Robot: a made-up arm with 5 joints. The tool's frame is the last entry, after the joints.
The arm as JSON. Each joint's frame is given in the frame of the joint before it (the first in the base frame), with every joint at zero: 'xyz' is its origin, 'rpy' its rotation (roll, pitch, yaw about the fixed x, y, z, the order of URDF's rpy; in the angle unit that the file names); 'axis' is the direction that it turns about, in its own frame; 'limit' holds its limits. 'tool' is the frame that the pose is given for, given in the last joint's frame.
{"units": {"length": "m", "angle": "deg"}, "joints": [
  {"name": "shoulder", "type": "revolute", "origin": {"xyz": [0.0, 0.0, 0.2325], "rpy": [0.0, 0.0, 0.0]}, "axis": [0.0, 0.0, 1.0], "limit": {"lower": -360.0, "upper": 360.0}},
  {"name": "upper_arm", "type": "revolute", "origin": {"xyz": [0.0, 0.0, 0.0], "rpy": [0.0, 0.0, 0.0]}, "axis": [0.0, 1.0, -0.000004], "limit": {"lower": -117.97, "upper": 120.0}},
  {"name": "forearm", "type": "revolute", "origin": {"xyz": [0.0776, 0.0, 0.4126], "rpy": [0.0, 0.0, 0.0]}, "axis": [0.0, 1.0, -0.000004], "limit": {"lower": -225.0, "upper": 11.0}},
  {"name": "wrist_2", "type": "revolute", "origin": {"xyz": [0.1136, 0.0, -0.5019], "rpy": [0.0, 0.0, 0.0]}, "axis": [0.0, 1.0, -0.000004], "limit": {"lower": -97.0, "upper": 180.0}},
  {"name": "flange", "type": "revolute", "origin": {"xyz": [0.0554, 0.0, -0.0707], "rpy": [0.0, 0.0, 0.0]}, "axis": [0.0, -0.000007, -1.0], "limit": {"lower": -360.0, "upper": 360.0}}
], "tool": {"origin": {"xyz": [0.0, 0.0, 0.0], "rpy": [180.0, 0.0, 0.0]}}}
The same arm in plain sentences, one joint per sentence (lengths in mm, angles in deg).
The arm has five revolute joints in a row. What follows holds with every joint at zero, and every direction is one of the base frame's.
The first joint sits 232.5 mm along +z from the base frame's origin and turns about +z, from -360.00 to 360.00 deg.
The second joint sits at the same point as the first joint and turns about +y, from -117.97 to 120.00 deg.
The third joint sits 77.6 mm along +x and 412.6 mm along +z from the second joint and turns about +y, from -225.00 to 11.00 deg.
The fourth joint sits 113.6 mm along +x and 501.9 mm along -z from the third joint and turns about +y, from -97.00 to 180.00 deg.
The fifth joint sits 55.4 mm along +x and 70.7 mm along -z from the fourth joint and turns about -z, from -360.00 to 360.00 deg.
The tool frame, which is the frame that the pose is given for, sits at the same point as the fifth joint; its axes are the base frame's turned by roll 180.00, pitch 0.00 and yaw 0.00 deg (as in URDF: about the fixed x, then y, then z).

